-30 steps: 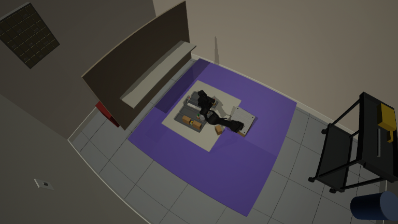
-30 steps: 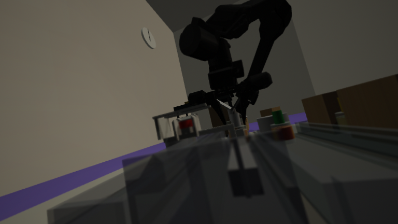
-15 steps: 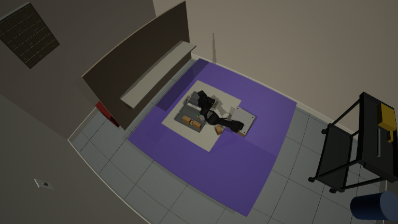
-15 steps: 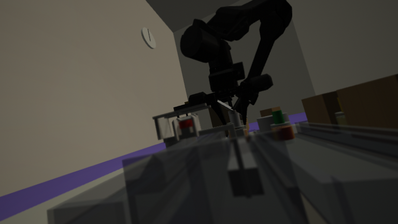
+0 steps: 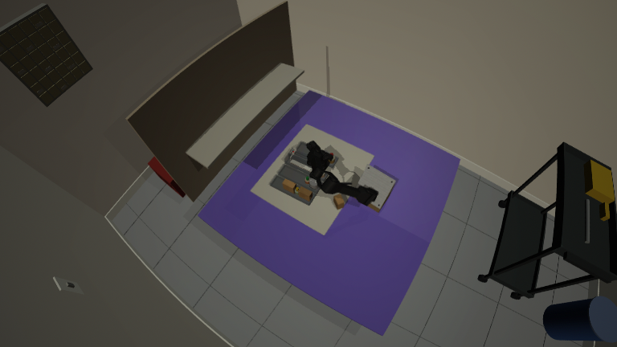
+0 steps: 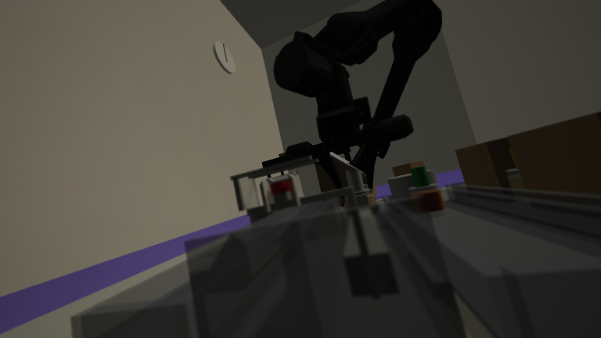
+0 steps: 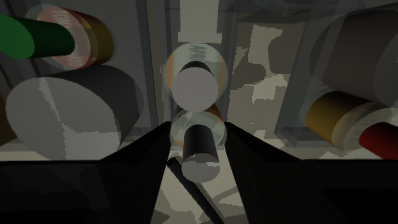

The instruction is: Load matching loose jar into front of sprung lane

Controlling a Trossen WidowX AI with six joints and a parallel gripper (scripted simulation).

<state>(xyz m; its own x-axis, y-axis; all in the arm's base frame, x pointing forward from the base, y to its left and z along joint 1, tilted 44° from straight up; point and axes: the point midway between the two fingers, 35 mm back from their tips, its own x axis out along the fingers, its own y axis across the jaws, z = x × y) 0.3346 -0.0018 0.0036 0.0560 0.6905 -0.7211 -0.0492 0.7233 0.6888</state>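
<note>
The black bar is 12 cm behind my gripper tip, 1 cm to the right of it and 3 cm below it. From my gripper tip the other things lie so: cardboard box: 18 cm behind, 11 cm to the left.
</note>
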